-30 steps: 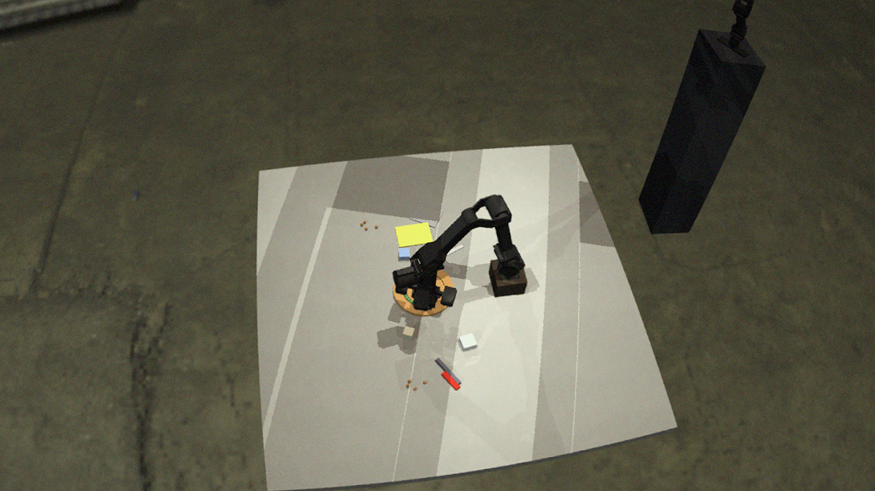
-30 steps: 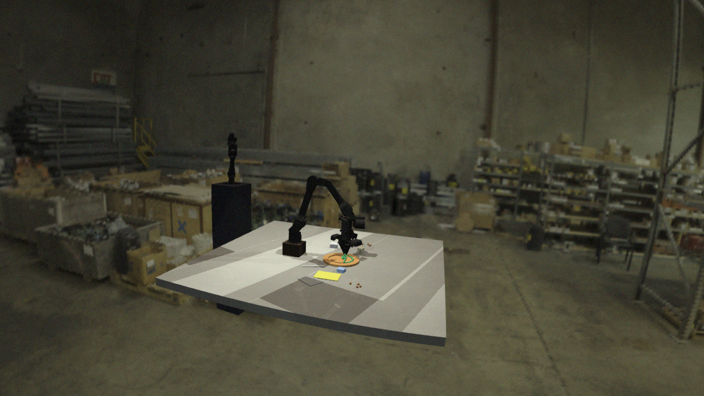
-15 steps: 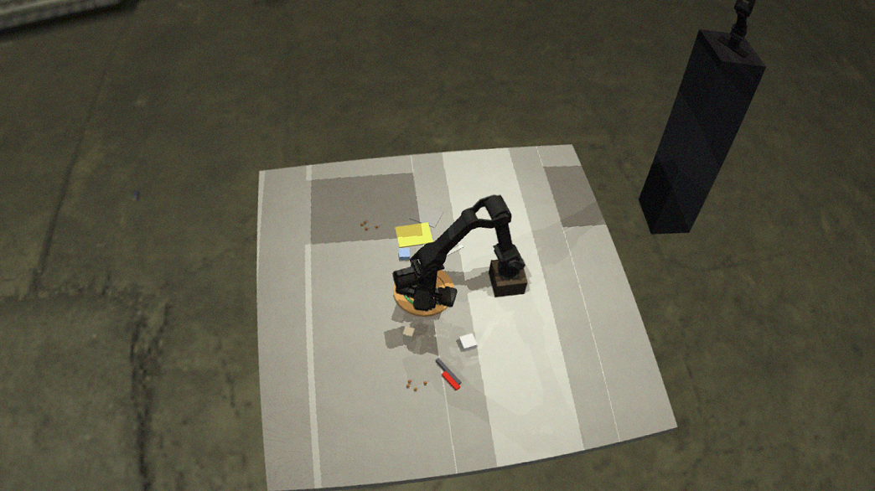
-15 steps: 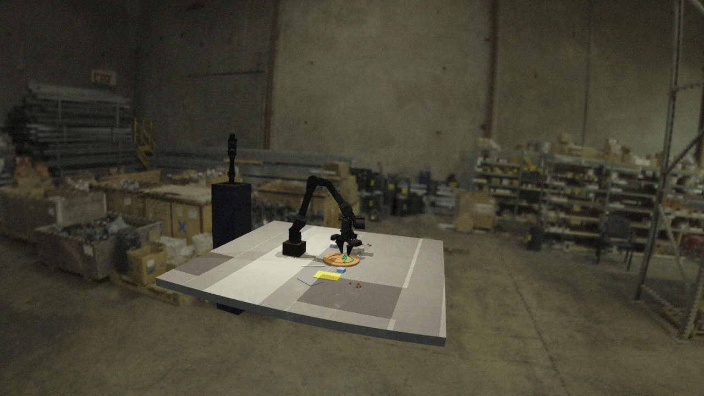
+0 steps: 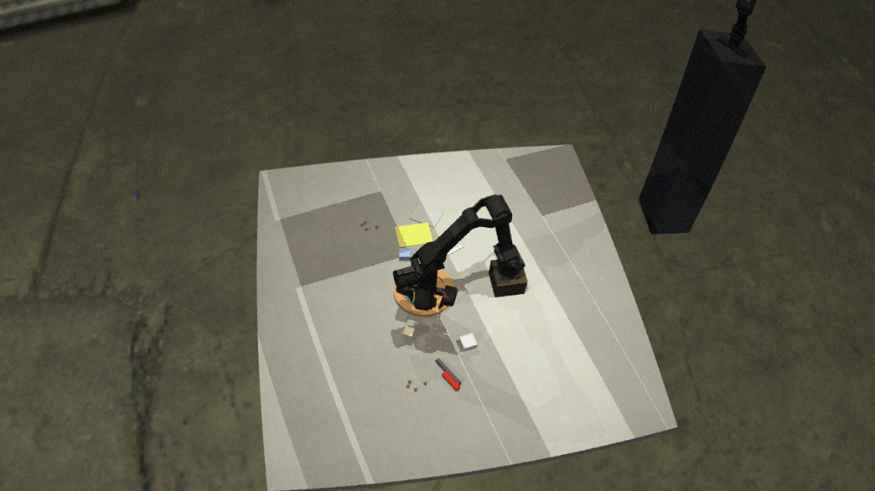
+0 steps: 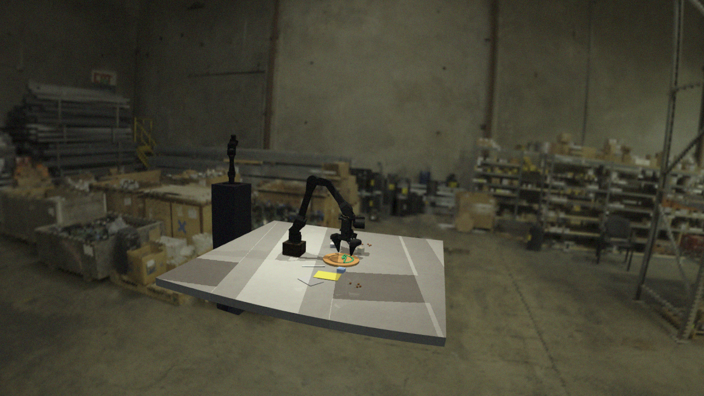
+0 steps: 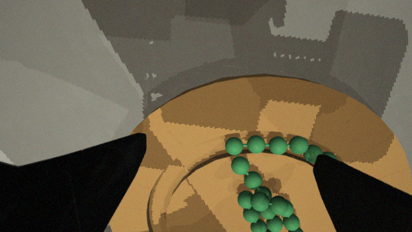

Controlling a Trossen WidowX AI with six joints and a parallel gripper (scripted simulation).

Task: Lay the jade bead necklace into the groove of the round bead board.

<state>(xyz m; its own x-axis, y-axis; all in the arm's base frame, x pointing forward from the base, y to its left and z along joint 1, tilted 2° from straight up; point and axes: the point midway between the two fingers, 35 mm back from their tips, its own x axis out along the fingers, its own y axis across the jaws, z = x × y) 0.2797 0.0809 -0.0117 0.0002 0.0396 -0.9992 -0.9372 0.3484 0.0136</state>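
Now: gripper tip 6 cm short of the blue block, 22 cm to the left of it and 1 cm above it. From my gripper tip the other things lie so: red-handled tool: 5 cm behind, 26 cm to the left, 1 cm below; white strip: 10 cm behind, 22 cm to the right, 2 cm below; cream cube: 6 cm ahead, 11 cm to the left.
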